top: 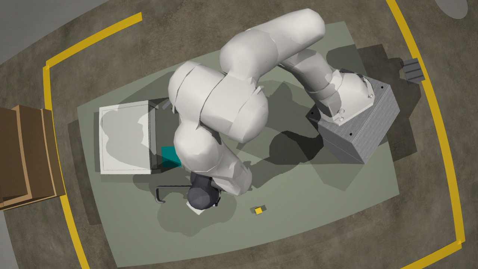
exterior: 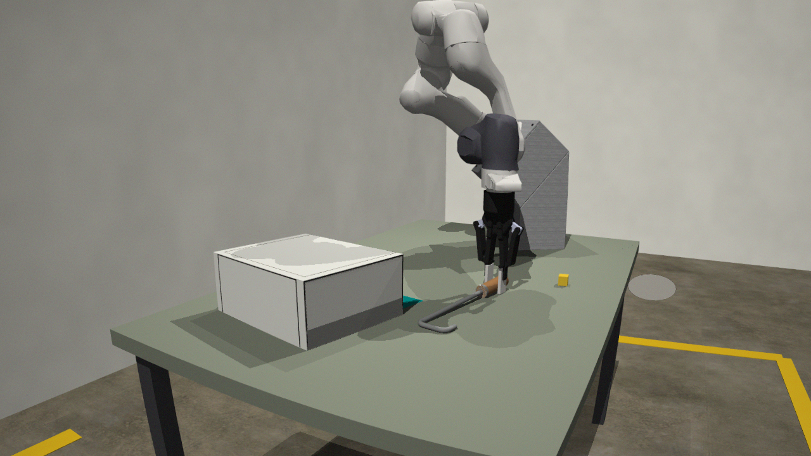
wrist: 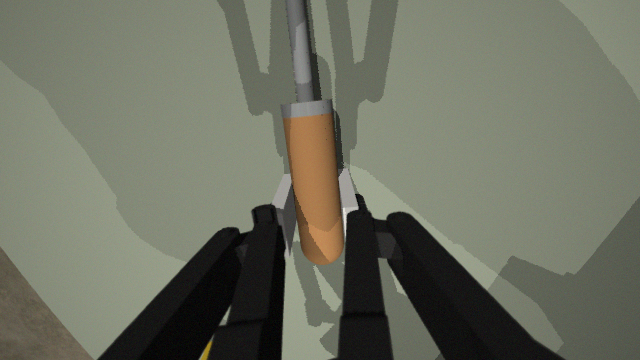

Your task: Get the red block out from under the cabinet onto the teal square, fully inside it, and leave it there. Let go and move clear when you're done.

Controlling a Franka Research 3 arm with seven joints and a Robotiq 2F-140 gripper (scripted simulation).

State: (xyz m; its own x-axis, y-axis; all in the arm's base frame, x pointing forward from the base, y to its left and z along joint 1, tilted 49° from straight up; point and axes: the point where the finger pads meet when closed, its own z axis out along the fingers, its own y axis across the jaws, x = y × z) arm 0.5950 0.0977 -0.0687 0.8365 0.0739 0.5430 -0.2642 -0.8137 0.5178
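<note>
The grey fork-ended tool lies 11 cm behind my hand, 36 cm to the right of it and 3 cm below it. The rest, counted from my hand: grey hook tool: 14 cm ahead, 1 cm to the right, 2 cm below; then yellow cube: 12 cm behind, 16 cm to the left, 2 cm below; then teal square: 16 cm ahead, 20 cm to the right, 3 cm below.
</note>
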